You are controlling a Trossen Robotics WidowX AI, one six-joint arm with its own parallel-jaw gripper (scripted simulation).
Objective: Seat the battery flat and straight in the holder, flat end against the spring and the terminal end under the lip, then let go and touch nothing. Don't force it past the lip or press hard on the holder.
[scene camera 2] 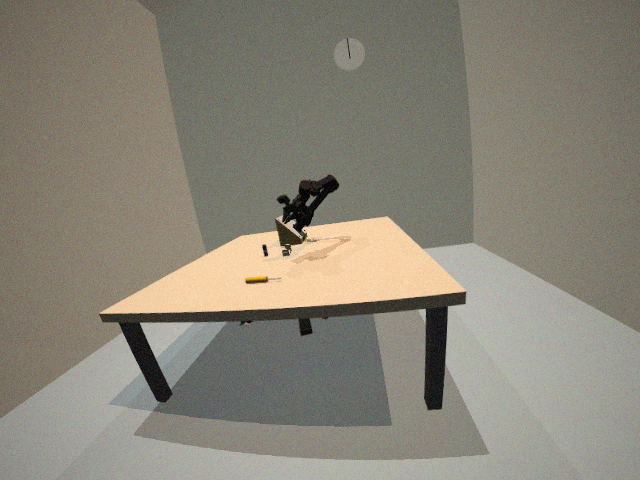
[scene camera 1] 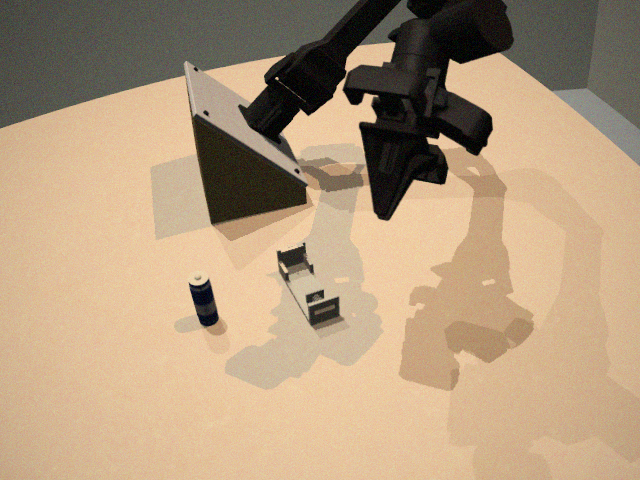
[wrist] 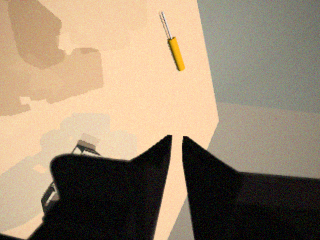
Observation:
In view: the gripper (scene camera 1: 381, 217) and a battery (scene camera 1: 200, 286).
The gripper shows as well in the wrist view (wrist: 177, 140). The wrist view misses the battery, which is hidden by the gripper.

